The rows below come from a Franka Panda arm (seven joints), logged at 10 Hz.
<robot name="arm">
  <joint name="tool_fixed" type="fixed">
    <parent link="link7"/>
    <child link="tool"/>
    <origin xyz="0 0 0.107"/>
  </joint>
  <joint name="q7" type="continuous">
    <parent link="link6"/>
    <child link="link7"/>
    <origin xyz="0.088 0 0" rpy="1.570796 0 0"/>
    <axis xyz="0 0 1"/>
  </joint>
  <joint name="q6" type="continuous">
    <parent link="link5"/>
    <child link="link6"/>
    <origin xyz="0 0 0" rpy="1.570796 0 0"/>
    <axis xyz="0 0 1"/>
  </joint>
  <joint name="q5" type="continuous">
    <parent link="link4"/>
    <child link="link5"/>
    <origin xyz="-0.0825 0.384 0" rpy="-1.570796 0 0"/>
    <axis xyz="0 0 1"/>
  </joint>
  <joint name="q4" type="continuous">
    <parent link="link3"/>
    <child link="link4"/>
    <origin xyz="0.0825 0 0" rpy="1.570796 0 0"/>
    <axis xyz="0 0 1"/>
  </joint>
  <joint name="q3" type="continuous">
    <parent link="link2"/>
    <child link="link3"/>
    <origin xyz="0 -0.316 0" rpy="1.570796 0 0"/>
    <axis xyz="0 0 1"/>
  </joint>
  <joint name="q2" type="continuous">
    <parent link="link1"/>
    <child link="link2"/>
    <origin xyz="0 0 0" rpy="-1.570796 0 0"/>
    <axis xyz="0 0 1"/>
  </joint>
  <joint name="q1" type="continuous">
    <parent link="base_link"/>
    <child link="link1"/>
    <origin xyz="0 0 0.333"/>
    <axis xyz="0 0 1"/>
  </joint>
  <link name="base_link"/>
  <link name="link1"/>
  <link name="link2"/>
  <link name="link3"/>
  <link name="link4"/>
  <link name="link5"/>
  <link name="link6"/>
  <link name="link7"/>
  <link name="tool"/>
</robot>
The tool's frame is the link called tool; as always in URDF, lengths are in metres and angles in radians. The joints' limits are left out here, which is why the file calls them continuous.
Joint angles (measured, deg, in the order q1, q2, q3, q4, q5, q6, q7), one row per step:
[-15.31 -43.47 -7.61 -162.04 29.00 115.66 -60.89]
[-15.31 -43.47 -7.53 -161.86 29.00 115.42 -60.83]
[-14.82 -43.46 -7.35 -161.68 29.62 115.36 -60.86]
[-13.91 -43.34 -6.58 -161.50 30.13 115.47 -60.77]
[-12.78 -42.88 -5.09 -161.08 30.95 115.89 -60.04]
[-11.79 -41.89 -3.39 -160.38 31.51 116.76 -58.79]
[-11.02 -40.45 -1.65 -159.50 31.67 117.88 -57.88]
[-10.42 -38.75 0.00 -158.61 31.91 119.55 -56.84]
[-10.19 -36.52 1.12 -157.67 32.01 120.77 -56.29]
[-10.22 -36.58 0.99 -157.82 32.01 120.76 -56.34]
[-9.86 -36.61 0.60 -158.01 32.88 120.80 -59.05]
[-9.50 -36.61 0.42 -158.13 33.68 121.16 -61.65]
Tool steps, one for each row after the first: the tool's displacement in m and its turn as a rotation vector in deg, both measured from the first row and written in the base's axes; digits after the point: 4 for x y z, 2 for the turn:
[0.0004 0.0004 0.0012 0.02 0.04 0.11]
[0.0022 0.0039 0.0029 0.38 -0.22 0.48]
[0.0056 0.0120 0.0041 0.23 -0.30 1.56]
[0.0116 0.0241 0.0058 -0.16 -0.15 2.52]
[0.0194 0.0354 0.0072 -0.96 0.25 2.96]
[0.0282 0.0455 0.0073 -2.22 0.61 3.60]
[0.0379 0.0540 0.0065 -3.45 0.77 3.65]
[0.0470 0.0586 0.0023 -4.21 1.44 3.69]
[0.0462 0.0579 0.0015 -4.12 1.50 3.61]
[0.0458 0.0585 0.0006 -3.57 0.19 5.56]
[0.0462 0.0596 0.0004 -3.36 -1.34 7.44]

